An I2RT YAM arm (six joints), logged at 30 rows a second.
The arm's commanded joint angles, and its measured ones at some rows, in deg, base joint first. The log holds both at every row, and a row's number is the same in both.
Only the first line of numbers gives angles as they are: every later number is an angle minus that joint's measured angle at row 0.
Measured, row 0:
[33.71 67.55 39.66 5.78 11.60 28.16]
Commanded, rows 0 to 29:
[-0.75 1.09 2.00 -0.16 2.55 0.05]
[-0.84 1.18 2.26 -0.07 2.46 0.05]
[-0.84 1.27 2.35 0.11 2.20 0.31]
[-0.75 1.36 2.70 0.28 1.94 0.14]
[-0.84 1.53 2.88 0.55 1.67 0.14]
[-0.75 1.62 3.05 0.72 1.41 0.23]
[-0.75 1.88 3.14 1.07 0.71 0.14]
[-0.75 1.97 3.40 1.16 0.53 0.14]
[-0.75 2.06 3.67 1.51 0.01 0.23]
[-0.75 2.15 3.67 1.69 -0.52 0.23]
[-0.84 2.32 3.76 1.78 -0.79 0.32]
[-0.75 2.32 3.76 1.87 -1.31 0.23]
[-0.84 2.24 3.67 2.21 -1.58 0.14]
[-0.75 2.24 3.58 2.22 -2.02 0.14]
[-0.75 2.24 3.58 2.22 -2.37 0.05]
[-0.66 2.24 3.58 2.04 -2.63 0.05]
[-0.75 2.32 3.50 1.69 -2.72 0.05]
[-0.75 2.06 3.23 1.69 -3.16 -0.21]
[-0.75 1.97 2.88 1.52 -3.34 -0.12]
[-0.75 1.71 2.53 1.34 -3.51 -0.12]
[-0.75 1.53 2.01 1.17 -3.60 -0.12]
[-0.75 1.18 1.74 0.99 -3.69 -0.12]
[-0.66 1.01 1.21 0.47 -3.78 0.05]
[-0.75 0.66 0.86 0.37 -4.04 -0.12]
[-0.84 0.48 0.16 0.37 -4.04 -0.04]
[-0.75 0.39 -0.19 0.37 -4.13 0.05]
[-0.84 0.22 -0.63 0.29 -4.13 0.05]
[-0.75 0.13 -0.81 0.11 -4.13 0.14]
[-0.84 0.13 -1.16 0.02 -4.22 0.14]
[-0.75 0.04 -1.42 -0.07 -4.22 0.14]
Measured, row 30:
[-0.59 0.85 0.17 0.53 -3.94 0.46]
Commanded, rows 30 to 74:
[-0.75 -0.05 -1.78 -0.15 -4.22 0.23]
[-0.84 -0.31 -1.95 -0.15 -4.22 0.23]
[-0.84 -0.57 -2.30 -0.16 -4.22 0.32]
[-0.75 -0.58 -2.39 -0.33 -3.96 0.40]
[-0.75 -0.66 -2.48 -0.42 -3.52 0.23]
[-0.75 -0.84 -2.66 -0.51 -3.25 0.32]
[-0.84 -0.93 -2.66 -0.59 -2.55 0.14]
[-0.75 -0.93 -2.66 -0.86 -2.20 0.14]
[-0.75 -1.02 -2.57 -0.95 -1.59 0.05]
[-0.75 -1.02 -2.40 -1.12 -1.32 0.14]
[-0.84 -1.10 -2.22 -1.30 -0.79 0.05]
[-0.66 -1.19 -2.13 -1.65 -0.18 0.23]
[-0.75 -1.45 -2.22 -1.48 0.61 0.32]
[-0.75 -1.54 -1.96 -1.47 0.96 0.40]
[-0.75 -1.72 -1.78 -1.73 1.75 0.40]
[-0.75 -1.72 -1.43 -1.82 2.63 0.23]
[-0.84 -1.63 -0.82 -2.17 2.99 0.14]
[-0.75 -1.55 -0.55 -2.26 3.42 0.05]
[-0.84 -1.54 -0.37 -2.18 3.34 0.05]
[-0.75 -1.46 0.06 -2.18 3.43 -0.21]
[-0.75 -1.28 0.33 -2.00 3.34 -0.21]
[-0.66 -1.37 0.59 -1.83 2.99 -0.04]
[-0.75 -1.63 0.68 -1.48 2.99 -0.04]
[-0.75 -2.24 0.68 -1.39 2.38 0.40]
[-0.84 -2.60 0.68 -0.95 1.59 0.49]
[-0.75 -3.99 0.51 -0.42 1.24 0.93]
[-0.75 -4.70 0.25 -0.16 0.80 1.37]
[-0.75 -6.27 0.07 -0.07 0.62 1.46]
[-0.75 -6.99 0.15 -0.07 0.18 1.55]
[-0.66 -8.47 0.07 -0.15 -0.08 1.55]
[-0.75 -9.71 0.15 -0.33 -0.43 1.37]
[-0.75 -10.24 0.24 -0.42 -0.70 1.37]
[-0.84 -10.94 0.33 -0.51 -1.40 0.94]
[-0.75 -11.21 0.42 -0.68 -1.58 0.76]
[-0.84 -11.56 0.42 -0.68 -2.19 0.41]
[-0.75 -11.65 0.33 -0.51 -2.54 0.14]
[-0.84 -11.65 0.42 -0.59 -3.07 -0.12]
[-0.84 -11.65 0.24 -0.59 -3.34 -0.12]
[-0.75 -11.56 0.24 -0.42 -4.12 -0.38]
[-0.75 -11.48 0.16 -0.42 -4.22 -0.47]
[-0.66 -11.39 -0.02 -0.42 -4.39 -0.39]
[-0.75 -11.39 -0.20 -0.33 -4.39 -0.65]
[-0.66 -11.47 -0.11 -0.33 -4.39 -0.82]
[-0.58 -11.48 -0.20 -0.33 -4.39 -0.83]
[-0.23 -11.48 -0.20 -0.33 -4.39 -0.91]
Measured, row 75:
[-0.56 -11.17 -1.29 -1.59 -3.66 0.29]
